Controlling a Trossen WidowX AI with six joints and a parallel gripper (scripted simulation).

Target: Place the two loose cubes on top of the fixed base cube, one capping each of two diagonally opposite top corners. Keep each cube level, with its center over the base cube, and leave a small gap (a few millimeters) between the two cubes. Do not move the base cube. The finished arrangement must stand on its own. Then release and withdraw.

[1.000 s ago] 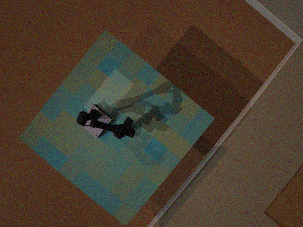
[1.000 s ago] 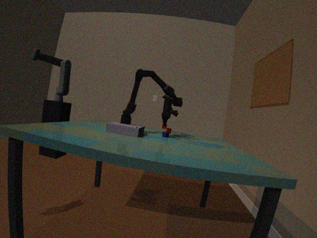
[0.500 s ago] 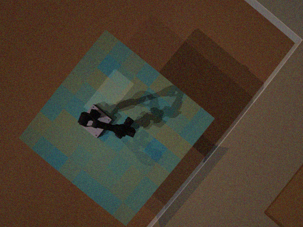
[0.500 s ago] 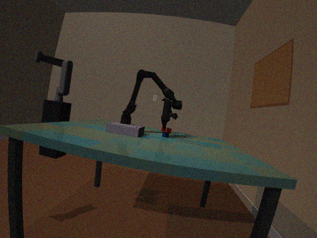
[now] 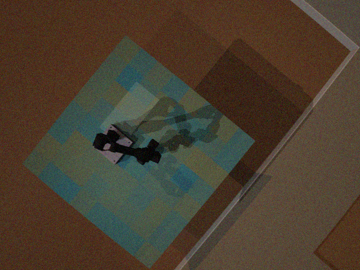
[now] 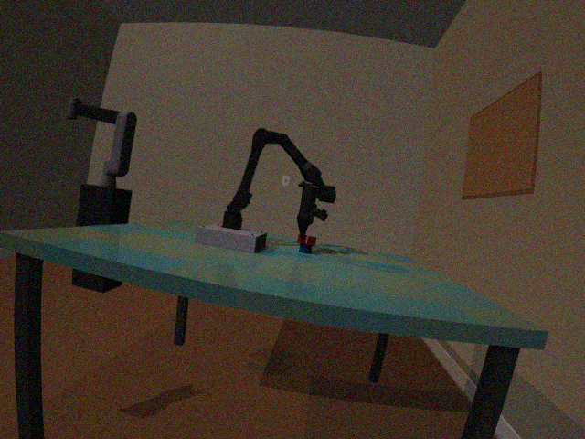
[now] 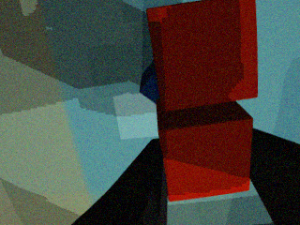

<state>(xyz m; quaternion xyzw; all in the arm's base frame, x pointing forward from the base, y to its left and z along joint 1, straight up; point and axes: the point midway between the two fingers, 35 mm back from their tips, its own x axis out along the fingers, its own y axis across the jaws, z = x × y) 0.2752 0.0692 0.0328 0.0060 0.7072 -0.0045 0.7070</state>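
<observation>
My gripper tip is 40 mm short of the red cube. Also, from my gripper tip: blue cube: 20 mm ahead, 40 mm below.
</observation>
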